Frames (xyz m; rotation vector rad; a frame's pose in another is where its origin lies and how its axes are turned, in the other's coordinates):
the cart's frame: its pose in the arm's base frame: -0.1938 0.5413 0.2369 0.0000 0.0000 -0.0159
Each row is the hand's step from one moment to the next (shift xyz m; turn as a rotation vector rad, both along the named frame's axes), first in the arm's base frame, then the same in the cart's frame.
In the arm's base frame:
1: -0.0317 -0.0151 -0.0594 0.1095 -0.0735 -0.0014
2: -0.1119 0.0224 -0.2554 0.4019 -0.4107 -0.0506
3: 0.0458 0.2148 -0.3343 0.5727 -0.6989 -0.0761
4: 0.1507 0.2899 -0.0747 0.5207 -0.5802 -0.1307
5: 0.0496 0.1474 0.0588 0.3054 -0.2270 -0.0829
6: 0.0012 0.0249 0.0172 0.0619 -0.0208 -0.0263
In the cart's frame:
1: -0.0315 -0.0156 -0.0594 0.1107 -0.0717 -0.0014
2: -0.1122 0.0206 -0.2554 0.4084 -0.4043 -0.0506
3: 0.0424 0.2155 -0.3343 0.5837 -0.6897 -0.0761
4: 0.1461 0.2923 -0.0747 0.5299 -0.5718 -0.1307
5: 0.0473 0.1482 0.0588 0.3090 -0.2221 -0.0829
6: 0.0008 0.0249 0.0172 0.0622 -0.0198 -0.0263

